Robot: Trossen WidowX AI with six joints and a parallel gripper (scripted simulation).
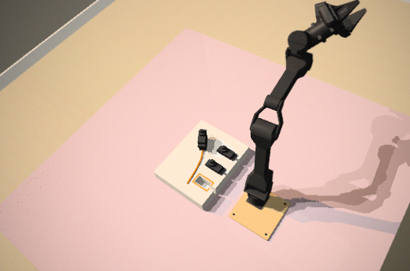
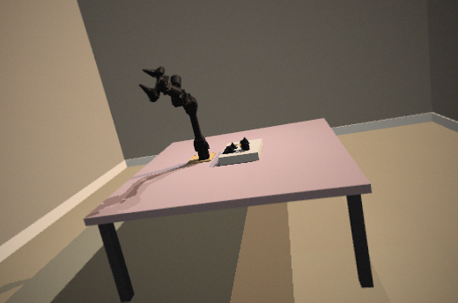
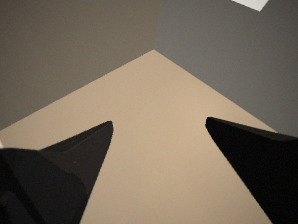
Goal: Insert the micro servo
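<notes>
My gripper tip is now 38 cm short of the cream deck, 43 cm to the right of it and 57 cm above it.
</notes>
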